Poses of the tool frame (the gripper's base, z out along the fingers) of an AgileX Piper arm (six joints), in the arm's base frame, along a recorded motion.
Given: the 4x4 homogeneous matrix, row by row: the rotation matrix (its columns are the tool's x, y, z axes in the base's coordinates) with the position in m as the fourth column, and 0 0 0 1 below. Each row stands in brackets.
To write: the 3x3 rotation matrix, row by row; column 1 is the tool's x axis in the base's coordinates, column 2 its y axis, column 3 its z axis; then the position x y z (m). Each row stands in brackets. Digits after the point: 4 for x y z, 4 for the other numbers.
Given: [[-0.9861 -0.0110 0.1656 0.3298], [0.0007 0.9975 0.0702 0.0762], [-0.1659 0.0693 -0.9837 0.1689], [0 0 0 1]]
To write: [[-0.9861 -0.0110 0.1656], [0.0007 0.9975 0.0702], [-0.1659 0.0693 -0.9837]], [0.3298 0.0762 0.1689]
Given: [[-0.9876 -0.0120 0.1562 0.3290], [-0.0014 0.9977 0.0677 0.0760], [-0.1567 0.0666 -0.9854 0.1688], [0 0 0 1]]
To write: [[-0.9876 -0.0120 0.1562], [-0.0014 0.9977 0.0677], [-0.1567 0.0666 -0.9854]], [0.3290 0.0760 0.1688]
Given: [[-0.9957 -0.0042 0.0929 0.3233], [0.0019 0.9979 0.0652 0.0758], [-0.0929 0.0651 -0.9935 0.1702], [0 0 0 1]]
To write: [[-0.9957 -0.0042 0.0929], [0.0019 0.9979 0.0652], [-0.0929 0.0651 -0.9935]], [0.3233 0.0758 0.1702]
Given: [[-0.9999 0.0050 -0.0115 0.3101], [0.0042 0.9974 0.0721 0.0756], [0.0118 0.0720 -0.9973 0.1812], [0 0 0 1]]
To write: [[-0.9999 0.0050 -0.0115], [0.0042 0.9974 0.0721], [0.0118 0.0720 -0.9973]], [0.3101 0.0756 0.1812]
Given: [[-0.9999 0.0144 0.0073 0.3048], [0.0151 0.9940 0.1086 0.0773], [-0.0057 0.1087 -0.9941 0.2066], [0 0 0 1]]
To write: [[-0.9999 0.0144 0.0073], [0.0151 0.9940 0.1086], [-0.0057 0.1087 -0.9941]], [0.3048 0.0773 0.2066]
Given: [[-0.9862 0.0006 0.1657 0.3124], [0.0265 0.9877 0.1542 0.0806], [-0.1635 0.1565 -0.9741 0.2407], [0 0 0 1]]
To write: [[-0.9862 0.0006 0.1657], [0.0265 0.9877 0.1542], [-0.1635 0.1565 -0.9741]], [0.3124 0.0806 0.2407]
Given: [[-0.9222 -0.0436 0.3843 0.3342], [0.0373 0.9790 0.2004 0.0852], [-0.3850 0.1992 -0.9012 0.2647], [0 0 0 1]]
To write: [[-0.9222 -0.0436 0.3843], [0.0373 0.9790 0.2004], [-0.3850 0.1992 -0.9012]], [0.3342 0.0852 0.2647]
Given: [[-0.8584 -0.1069 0.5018 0.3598], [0.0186 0.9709 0.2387 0.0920], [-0.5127 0.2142 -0.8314 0.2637], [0 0 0 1]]
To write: [[-0.8584 -0.1069 0.5018], [0.0186 0.9709 0.2387], [-0.5127 0.2142 -0.8314]], [0.3598 0.0920 0.2637]
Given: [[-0.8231 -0.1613 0.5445 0.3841], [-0.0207 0.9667 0.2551 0.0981], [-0.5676 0.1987 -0.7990 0.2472], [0 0 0 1]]
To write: [[-0.8231 -0.1613 0.5445], [-0.0207 0.9667 0.2551], [-0.5676 0.1987 -0.7990]], [0.3841 0.0981 0.2472]
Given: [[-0.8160 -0.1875 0.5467 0.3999], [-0.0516 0.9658 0.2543 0.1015], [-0.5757 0.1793 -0.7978 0.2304], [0 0 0 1]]
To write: [[-0.8160 -0.1875 0.5467], [-0.0516 0.9658 0.2543], [-0.5757 0.1793 -0.7978]], [0.3999 0.1015 0.2304]
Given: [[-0.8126 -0.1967 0.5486 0.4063], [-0.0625 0.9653 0.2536 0.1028], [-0.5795 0.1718 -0.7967 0.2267], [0 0 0 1]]
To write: [[-0.8126 -0.1967 0.5486], [-0.0625 0.9653 0.2536], [-0.5795 0.1718 -0.7967]], [0.4063 0.1028 0.2267]
